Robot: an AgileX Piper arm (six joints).
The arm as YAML. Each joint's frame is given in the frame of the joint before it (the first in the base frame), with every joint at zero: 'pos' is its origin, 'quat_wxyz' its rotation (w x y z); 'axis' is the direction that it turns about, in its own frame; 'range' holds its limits. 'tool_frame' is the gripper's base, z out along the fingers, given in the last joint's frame.
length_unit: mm
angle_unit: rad
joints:
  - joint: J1
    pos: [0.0, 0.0, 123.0]
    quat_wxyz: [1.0, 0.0, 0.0, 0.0]
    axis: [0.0, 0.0, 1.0]
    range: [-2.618, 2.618]
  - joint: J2
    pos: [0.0, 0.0, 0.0]
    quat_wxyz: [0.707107, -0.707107, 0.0, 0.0]
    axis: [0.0, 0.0, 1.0]
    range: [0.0, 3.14]
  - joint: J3
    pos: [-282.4, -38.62, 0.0]
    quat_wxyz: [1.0, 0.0, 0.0, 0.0]
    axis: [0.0, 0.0, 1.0]
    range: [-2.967, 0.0]
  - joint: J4
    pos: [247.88, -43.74, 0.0]
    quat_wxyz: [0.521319, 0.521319, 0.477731, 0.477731]
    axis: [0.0, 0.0, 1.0]
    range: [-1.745, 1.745]
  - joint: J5
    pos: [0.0, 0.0, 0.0]
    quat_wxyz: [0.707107, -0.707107, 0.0, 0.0]
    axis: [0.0, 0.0, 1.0]
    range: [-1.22, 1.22]
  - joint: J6
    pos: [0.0, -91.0, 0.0]
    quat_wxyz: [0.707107, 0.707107, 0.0, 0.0]
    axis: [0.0, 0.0, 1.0]
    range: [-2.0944, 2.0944]
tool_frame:
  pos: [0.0, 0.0, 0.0]
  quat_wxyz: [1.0, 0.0, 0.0, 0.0]
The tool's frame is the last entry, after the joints.
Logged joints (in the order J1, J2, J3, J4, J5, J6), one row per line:
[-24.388, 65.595, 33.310, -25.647, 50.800, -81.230]
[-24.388, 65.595, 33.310, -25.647, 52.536, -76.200]
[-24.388, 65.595, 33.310, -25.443, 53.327, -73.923]
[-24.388, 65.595, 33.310, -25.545, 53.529, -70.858]
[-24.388, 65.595, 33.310, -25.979, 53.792, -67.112]
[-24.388, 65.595, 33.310, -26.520, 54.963, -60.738]
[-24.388, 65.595, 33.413, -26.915, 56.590, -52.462]
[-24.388, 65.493, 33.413, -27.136, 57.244, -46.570]
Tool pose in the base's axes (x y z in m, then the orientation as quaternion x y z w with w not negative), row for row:
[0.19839, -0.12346, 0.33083, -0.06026, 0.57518, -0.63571, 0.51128]
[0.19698, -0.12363, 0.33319, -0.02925, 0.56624, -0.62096, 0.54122]
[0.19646, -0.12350, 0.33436, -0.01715, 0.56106, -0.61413, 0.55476]
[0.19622, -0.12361, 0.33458, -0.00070, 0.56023, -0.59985, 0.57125]
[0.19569, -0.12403, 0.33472, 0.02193, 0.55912, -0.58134, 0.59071]
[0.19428, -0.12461, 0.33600, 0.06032, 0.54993, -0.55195, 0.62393]
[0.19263, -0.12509, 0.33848, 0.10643, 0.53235, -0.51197, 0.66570]
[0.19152, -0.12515, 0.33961, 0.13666, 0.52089, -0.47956, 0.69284]
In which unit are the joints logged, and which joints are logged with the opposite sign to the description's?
The joints are logged in degrees. Opposite sign: J3, J4, J5.
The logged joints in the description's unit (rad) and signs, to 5 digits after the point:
[-0.42565, 1.14485, -0.58137, 0.44762, -0.88663, -1.41773]
[-0.42565, 1.14485, -0.58137, 0.44762, -0.91693, -1.32994]
[-0.42565, 1.14485, -0.58137, 0.44406, -0.93073, -1.29020]
[-0.42565, 1.14485, -0.58137, 0.44584, -0.93426, -1.23671]
[-0.42565, 1.14485, -0.58137, 0.45342, -0.93885, -1.17133]
[-0.42565, 1.14485, -0.58137, 0.46286, -0.95929, -1.06008]
[-0.42565, 1.14485, -0.58317, 0.46976, -0.98768, -0.91563]
[-0.42565, 1.14307, -0.58317, 0.47361, -0.99910, -0.81280]

